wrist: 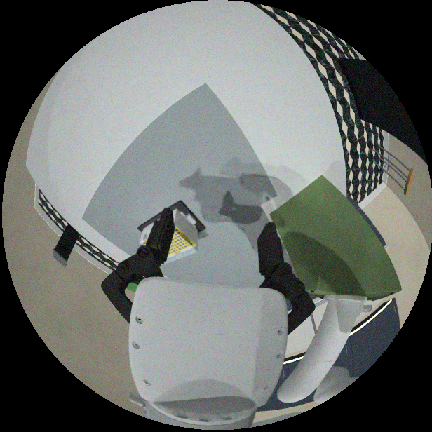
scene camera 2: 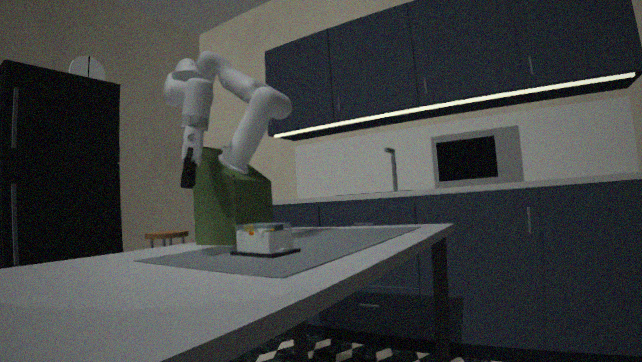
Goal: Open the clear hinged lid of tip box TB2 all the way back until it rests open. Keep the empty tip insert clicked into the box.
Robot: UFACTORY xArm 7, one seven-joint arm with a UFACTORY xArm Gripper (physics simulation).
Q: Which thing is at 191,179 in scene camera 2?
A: My gripper.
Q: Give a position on a grey mat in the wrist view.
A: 195,151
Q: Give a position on a grey mat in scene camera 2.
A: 318,246
